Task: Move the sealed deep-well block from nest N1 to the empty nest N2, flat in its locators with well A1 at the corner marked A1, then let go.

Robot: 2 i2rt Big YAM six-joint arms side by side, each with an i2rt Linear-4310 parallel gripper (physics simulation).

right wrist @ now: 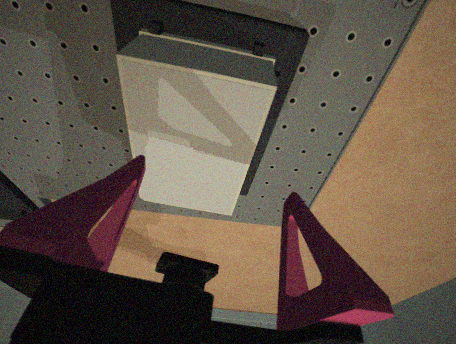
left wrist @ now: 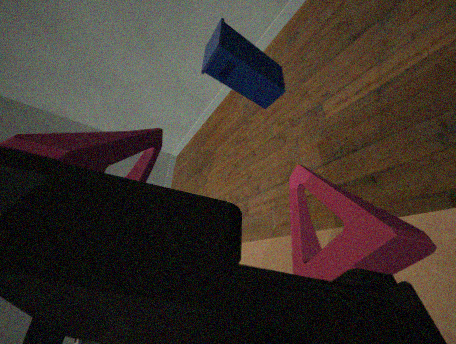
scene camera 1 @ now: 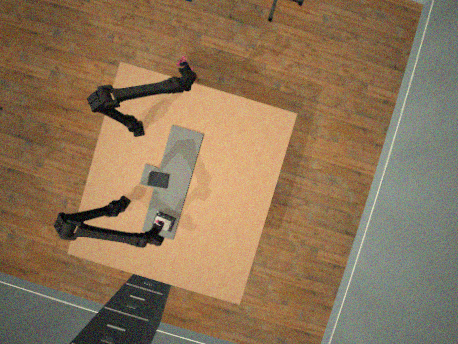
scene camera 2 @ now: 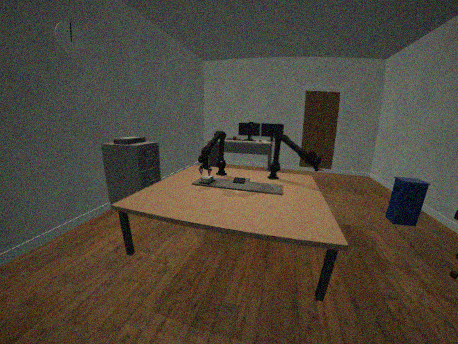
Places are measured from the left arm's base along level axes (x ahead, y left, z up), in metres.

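Pixels of known places: left gripper, fingertip midpoint: [left wrist: 230,154] [scene camera 1: 187,62] [scene camera 2: 324,165]; right gripper, fingertip midpoint: [right wrist: 219,180] [scene camera 1: 160,226] [scene camera 2: 205,175]; left arm's base, link origin: [scene camera 1: 138,129] [scene camera 2: 273,178]; right arm's base, link origin: [right wrist: 187,265] [scene camera 1: 123,203] [scene camera 2: 221,174].
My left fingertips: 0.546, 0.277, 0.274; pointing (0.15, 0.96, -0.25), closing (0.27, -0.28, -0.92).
Ahead of a thing's pixels: the offset from my left fingertips to its middle, as dx, dy, dz. Level surfaces: height alone.
The sealed deep-well block @(-0.477, -1.077, -0.228) [scene camera 1: 166,220] [scene camera 2: 207,179] [right wrist: 200,185], grey-sided with a pale top, sits in the dark nest N1 @(-0.477, -1.076, -0.250) [right wrist: 200,24] at the lower end of the grey perforated plate in scene camera 1. No A1 mark is legible. The dark nest N2 @(-0.456, -0.727, -0.250) [scene camera 1: 158,179] [scene camera 2: 239,180] is empty, beside the plate's middle. My right gripper [scene camera 1: 159,223] [scene camera 2: 205,172] [right wrist: 219,180] is open above the block, its fingertips toward either side of the top, holding nothing. My left gripper [scene camera 1: 182,61] [left wrist: 230,154] is open and empty, raised past the table's upper edge in scene camera 1.
The perforated plate @(dz -0.261) [scene camera 1: 182,150] [scene camera 2: 265,188] [right wrist: 325,85] lies on the wooden table @(dz -0.274) [scene camera 1: 240,200] [scene camera 2: 225,215]. A grey cabinet [scene camera 2: 130,172] stands at the left in scene camera 2. A blue bin [scene camera 2: 407,202] [left wrist: 245,65] stands on the floor, away from the table.
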